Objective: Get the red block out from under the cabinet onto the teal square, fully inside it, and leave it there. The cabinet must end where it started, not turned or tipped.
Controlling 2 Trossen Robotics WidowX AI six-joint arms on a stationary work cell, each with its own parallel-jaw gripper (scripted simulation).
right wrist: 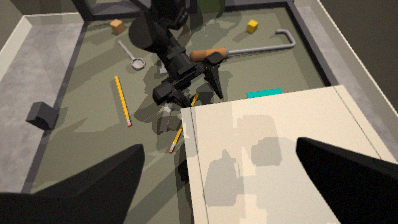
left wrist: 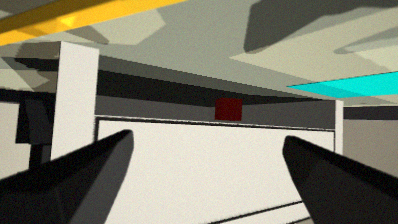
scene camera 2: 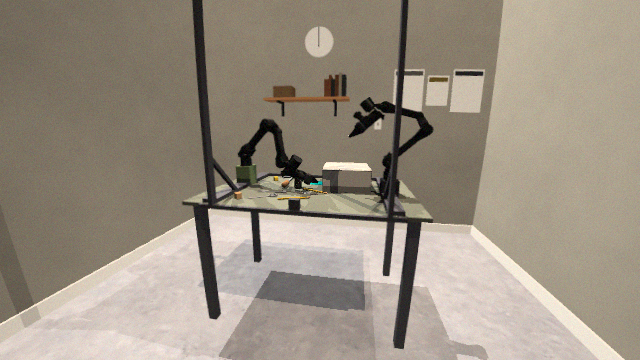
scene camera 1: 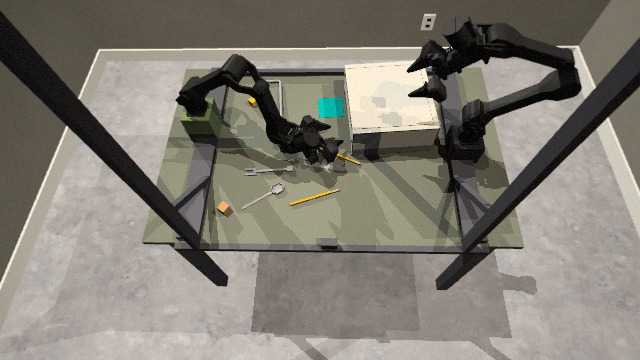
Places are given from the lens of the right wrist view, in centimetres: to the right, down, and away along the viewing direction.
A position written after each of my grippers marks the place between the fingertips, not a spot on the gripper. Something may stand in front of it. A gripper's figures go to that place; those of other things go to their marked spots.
my left gripper (right wrist: 209,107): 2, -1, 46
my right gripper (right wrist: 219,147): 1, 2, 11
white cabinet (right wrist: 240,154): 6, 7, 31
